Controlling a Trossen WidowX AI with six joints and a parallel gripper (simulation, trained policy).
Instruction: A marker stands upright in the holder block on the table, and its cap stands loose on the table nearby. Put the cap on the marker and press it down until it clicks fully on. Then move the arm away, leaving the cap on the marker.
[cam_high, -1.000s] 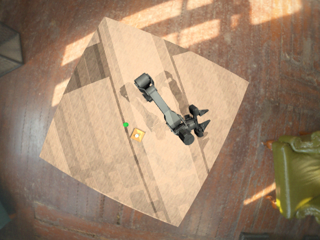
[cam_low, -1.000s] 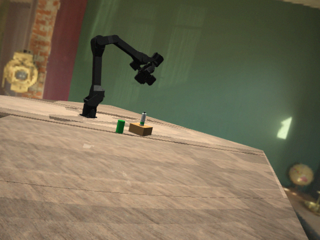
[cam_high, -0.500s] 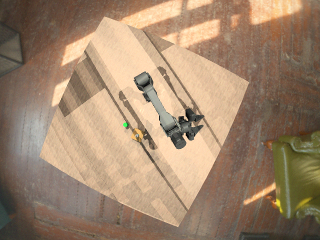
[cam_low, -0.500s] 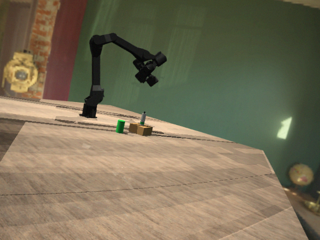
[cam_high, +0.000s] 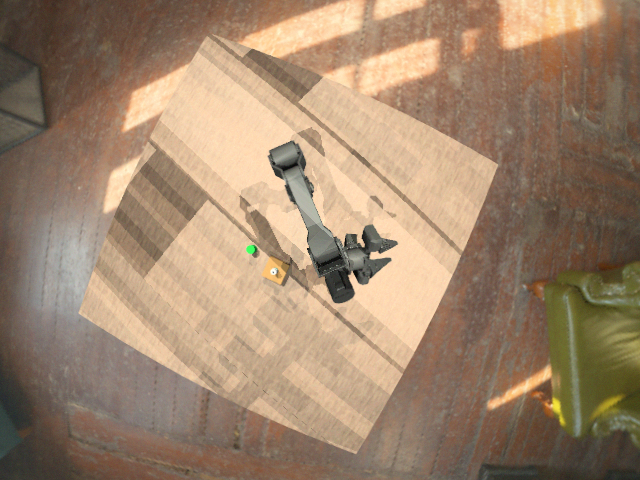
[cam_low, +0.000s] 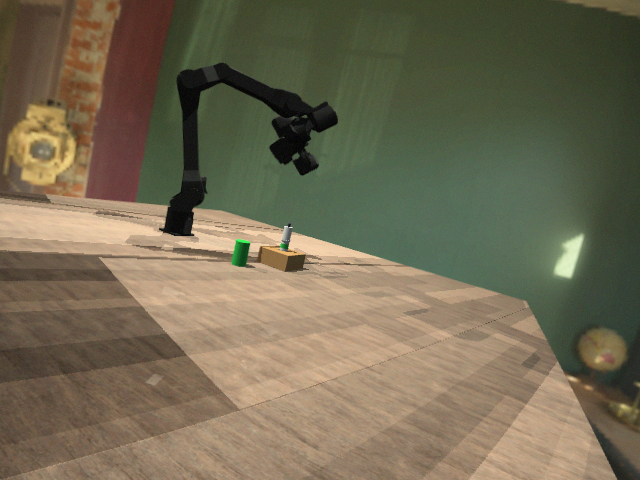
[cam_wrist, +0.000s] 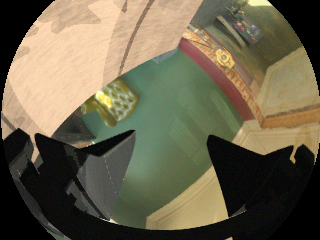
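Now: the green cap 200 mm ahead of my gripper tip, 400 mm to the right of it and 260 mm below it. Round my gripper tip: tan holder block 220 mm ahead, 290 mm to the right, 270 mm below.
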